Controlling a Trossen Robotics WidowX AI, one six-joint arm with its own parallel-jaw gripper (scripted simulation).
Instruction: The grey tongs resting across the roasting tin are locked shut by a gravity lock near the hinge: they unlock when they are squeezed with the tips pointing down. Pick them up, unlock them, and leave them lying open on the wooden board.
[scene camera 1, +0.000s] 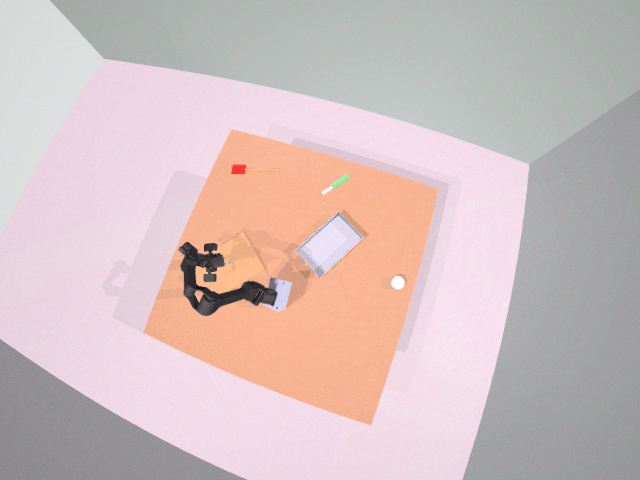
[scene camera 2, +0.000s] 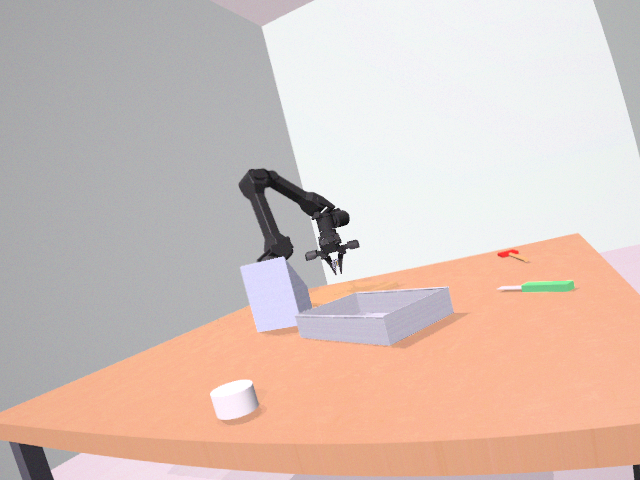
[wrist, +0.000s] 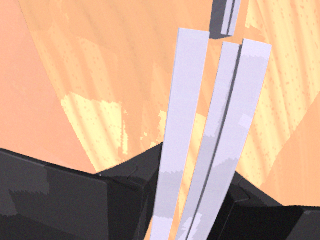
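Labels:
On a wooden board (scene camera 1: 232, 278), a spot is seen that is the same spot as the one on the board (scene camera 2: 321, 297). A roasting tin (scene camera 2: 383, 317) likewise has a spot that is the same spot as the one on the tin (scene camera 1: 363, 237).

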